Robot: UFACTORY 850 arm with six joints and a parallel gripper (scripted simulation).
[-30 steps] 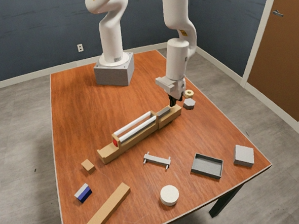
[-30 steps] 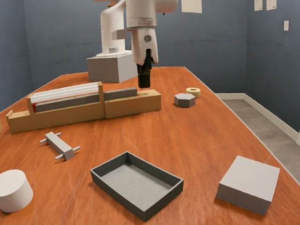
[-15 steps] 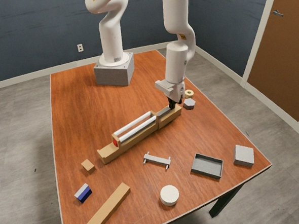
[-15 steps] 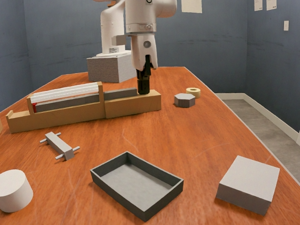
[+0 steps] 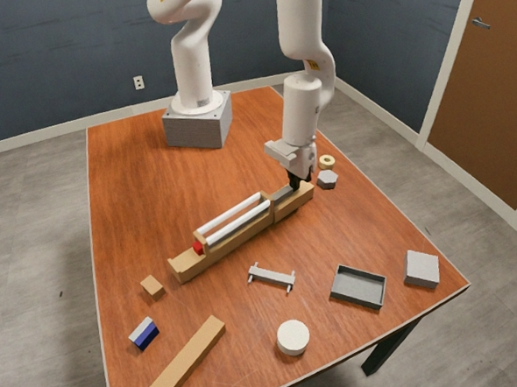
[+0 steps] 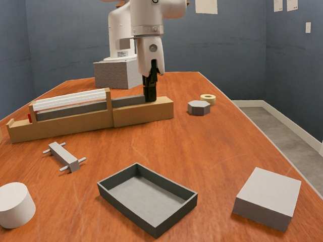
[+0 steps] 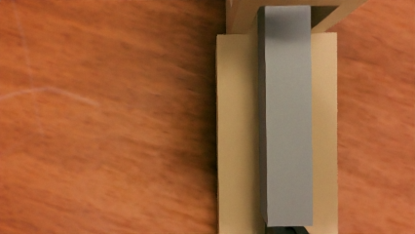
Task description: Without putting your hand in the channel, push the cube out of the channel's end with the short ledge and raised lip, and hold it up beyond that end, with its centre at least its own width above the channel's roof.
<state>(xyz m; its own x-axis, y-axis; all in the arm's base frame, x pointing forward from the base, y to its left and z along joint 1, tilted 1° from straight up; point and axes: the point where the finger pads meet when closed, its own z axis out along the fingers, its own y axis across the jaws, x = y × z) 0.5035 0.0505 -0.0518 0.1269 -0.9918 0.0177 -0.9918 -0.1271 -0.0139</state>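
Now: hand 33 cm to the left of the red cube, 4 cm short of it and 1 cm above it. The rest, counted from my hand: grey bar 9 cm to the right, 1 cm below, 1 cm ahead; then yellow ring 20 cm to the left, 7 cm behind, 5 cm below; then grey pegged block 21 cm to the right, 18 cm ahead, 6 cm below.
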